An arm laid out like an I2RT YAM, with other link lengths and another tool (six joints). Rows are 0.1 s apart.
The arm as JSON. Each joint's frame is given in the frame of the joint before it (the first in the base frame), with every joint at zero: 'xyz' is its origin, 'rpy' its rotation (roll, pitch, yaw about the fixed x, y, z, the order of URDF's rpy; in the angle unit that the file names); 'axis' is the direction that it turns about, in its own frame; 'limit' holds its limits. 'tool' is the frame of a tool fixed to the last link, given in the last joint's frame.
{
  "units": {
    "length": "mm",
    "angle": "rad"
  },
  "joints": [
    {
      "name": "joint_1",
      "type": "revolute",
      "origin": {
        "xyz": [
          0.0,
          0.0,
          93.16
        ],
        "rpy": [
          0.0,
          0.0,
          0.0
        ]
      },
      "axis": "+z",
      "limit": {
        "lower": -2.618,
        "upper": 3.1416
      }
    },
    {
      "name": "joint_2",
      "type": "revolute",
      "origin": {
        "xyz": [
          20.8,
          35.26,
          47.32
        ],
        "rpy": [
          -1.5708,
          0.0,
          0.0
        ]
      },
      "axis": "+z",
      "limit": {
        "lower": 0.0,
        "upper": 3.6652
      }
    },
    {
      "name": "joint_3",
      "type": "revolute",
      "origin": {
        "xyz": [
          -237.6,
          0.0,
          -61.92
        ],
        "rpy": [
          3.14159,
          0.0,
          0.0
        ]
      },
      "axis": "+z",
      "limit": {
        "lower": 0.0,
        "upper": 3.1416
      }
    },
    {
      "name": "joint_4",
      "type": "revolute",
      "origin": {
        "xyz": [
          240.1,
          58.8,
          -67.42
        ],
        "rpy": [
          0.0,
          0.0,
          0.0
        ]
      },
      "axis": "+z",
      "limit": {
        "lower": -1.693,
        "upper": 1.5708
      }
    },
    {
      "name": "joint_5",
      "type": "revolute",
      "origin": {
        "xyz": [
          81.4,
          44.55,
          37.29
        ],
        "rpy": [
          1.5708,
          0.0,
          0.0
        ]
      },
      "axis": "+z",
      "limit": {
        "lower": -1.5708,
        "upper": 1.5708
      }
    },
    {
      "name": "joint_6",
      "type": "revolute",
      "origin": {
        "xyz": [
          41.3,
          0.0,
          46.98
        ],
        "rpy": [
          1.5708,
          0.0,
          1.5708
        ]
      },
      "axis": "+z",
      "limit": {
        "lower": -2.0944,
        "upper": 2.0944
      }
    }
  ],
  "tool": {
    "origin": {
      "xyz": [
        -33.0,
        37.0,
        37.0
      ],
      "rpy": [
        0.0,
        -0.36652,
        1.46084
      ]
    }
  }
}
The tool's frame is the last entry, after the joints.
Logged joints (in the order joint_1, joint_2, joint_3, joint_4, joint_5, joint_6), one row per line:
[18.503, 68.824, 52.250, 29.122, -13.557, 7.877]
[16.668, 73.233, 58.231, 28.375, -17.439, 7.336]
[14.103, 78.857, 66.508, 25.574, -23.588, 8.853]
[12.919, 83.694, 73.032, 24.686, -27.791, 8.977]
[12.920, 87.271, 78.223, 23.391, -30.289, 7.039]
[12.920, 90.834, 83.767, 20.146, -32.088, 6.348]
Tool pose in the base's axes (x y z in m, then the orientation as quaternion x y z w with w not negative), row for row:
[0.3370, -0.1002, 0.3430, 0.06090, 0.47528, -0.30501, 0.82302]
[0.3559, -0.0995, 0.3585, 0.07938, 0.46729, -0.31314, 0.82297]
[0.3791, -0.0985, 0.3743, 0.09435, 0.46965, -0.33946, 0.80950]
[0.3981, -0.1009, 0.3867, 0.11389, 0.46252, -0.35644, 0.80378]
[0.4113, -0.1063, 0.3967, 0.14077, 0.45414, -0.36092, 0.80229]
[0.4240, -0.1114, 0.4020, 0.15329, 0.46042, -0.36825, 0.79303]
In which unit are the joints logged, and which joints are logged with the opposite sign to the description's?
The joints are logged in degrees. Opposite sign: joint_1, joint_5, joint_6.
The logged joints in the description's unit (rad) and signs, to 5 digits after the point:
[-0.32294, 1.20121, 0.91193, 0.50827, 0.23661, -0.13748]
[-0.29091, 1.27816, 1.01632, 0.49524, 0.30437, -0.12804]
[-0.24614, 1.37631, 1.16078, 0.44635, 0.41169, -0.15451]
[-0.22548, 1.46074, 1.27465, 0.43085, 0.48504, -0.15668]
[-0.22550, 1.52317, 1.36525, 0.40825, 0.52864, -0.12285]
[-0.22550, 1.58535, 1.46201, 0.35161, 0.56004, -0.11079]

